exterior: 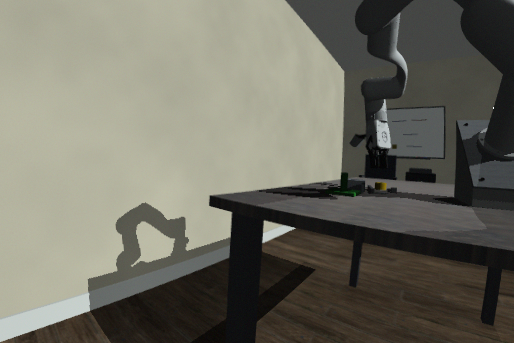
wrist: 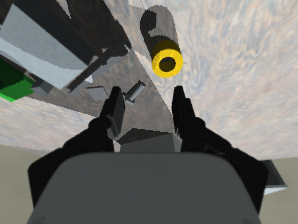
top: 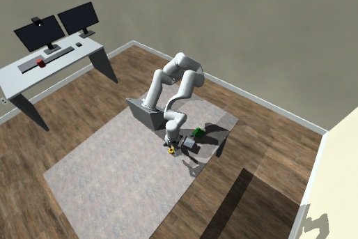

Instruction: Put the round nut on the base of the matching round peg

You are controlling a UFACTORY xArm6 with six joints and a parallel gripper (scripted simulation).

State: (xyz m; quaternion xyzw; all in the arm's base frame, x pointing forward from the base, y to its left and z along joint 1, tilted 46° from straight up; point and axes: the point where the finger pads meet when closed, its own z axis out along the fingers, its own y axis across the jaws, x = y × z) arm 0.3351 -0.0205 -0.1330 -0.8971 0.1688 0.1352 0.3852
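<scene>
The grey block lies 10 cm to the left of my hand, 8 cm below it and 7 cm ahead of it.
</scene>
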